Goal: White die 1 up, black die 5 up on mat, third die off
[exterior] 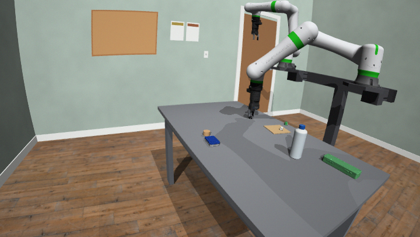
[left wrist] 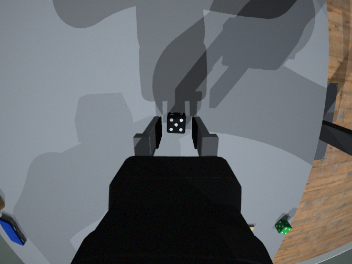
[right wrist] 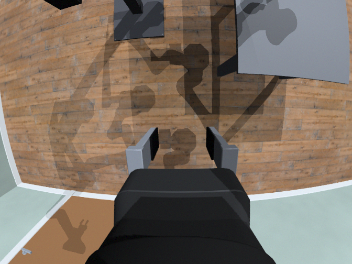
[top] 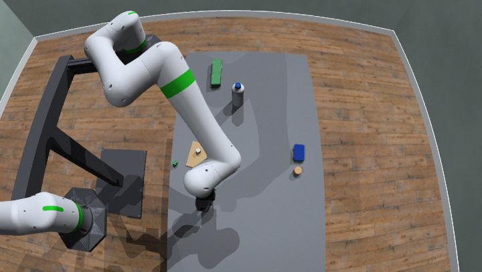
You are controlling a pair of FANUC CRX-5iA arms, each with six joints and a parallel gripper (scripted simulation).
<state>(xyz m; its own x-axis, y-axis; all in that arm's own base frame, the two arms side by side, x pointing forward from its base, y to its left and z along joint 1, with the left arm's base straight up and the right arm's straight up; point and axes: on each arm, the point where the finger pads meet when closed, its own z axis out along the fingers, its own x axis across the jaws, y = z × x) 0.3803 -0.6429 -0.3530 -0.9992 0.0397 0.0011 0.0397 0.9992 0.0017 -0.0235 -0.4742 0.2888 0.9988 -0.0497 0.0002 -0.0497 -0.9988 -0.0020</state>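
Observation:
My left gripper is now 30 mm above the black die. The rest, counted from my left hand: tan mat 80 mm behind, 240 mm to the left, 40 mm below; then green die 210 mm behind, 170 mm to the left, 30 mm below; then white die 100 mm behind, 260 mm to the left, 20 mm below.

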